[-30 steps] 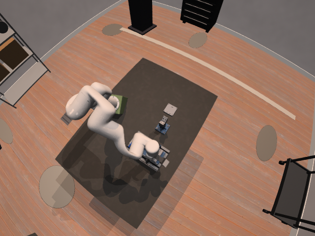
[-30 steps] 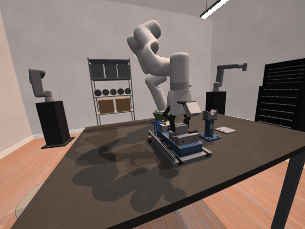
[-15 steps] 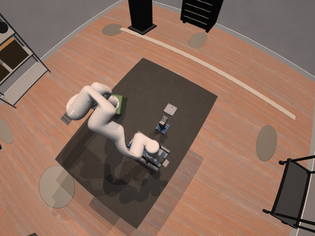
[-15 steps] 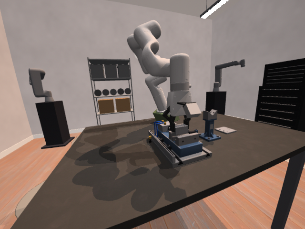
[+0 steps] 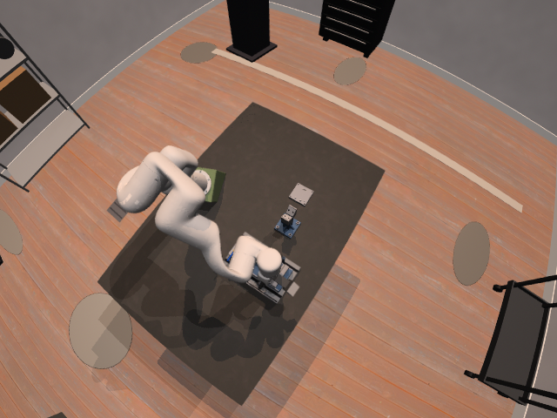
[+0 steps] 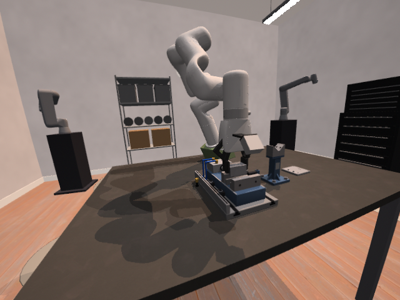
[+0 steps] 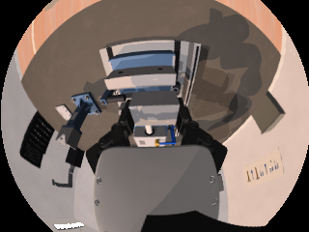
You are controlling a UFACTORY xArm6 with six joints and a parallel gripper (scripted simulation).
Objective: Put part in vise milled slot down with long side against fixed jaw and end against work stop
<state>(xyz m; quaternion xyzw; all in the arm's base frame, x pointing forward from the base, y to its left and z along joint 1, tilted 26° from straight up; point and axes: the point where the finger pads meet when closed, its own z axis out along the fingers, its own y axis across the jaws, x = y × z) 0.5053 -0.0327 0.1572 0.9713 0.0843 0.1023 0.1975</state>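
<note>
Now: the part 2 cm below my hand. From my hand the other things lie so: air cylinder: 16 cm behind, 5 cm below; then grey rail: 9 cm below, 8 cm to the right, 6 cm behind.
</note>
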